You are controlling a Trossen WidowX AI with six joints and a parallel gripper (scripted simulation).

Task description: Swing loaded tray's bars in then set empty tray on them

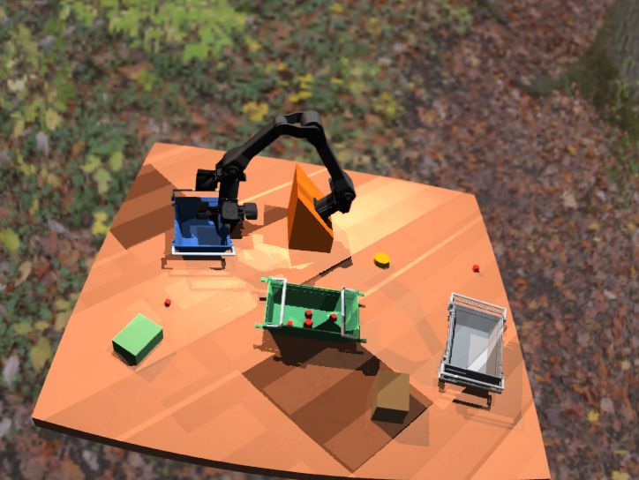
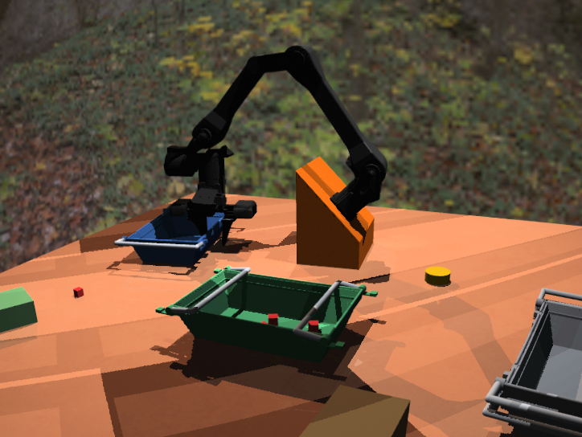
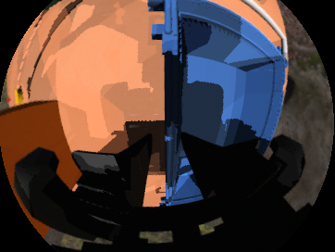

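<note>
Now: gripper tip 8 cm to the left of the blue tray, 3 cm below it and 1 cm short of it. From my gripper tip the other things lie so: yellow disc: 49 cm to the left, 4 cm ahead; tan box: 59 cm ahead, 45 cm to the left, 2 cm above; green box: 48 cm ahead, 19 cm to the right, 1 cm above.
</note>
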